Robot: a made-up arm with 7 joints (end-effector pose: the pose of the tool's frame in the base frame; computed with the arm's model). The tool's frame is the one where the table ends. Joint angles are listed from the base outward.
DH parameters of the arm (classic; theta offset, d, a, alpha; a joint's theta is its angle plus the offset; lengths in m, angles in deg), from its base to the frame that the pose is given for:
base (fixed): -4.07 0 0 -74.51
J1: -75.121 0.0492 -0.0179 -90
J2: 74 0 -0.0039 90
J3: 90 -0.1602 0.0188 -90
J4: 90 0.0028 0.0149 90
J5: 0 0.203 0 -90
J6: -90 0 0.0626 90
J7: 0 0 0 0
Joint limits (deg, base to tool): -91.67..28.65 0..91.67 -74.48..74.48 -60..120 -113..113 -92.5..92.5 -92.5..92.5
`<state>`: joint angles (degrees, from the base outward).
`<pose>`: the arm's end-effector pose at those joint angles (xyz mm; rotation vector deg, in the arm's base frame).
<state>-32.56 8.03 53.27 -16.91 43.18 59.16 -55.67</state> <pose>196.4 278.8 -70.7 -6.33 33.31 18.35</pose>
Working (the frame after each row of the table, in the pose's form):
after base (fixed): 0.0 0.0 0.0 -74.48 2.65 -3.48
after J1: 9.1 51.5 -3.3 -101.21 22.58 -139.91
after J2: 9.5 55.3 -2.8 19.53 -8.59 -96.72
after J3: 71.3 83.9 -149.0 -85.73 -50.53 20.29
after J4: 76.6 90.3 -161.7 -29.17 49.94 36.23
after J5: 185.6 220.6 -50.5 -74.48 -11.35 106.97
after J6: 196.4 278.8 -70.7 10.63 34.60 72.28

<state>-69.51 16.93 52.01 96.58 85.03 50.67 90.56</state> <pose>316.0 121.3 -259.2 107.45 25.14 71.94</pose>
Working (the frame after each row of the table, in the pose's form):
after base (fixed): 0.0 0.0 0.0 -74.48 2.65 -3.48
after J1: 18.1 49.0 3.2 -53.08 24.90 -169.29
after J2: 18.3 52.8 4.2 54.51 -33.35 -92.38
after J3: 157.9 81.9 -71.2 -90.54 -74.59 -15.33
after J4: 149.6 75.1 -81.9 -42.90 122.78 -17.18
after J5: 306.9 83.8 -209.8 -2.78 61.87 98.96
after J6: 316.0 121.3 -259.2 52.24 85.07 7.86

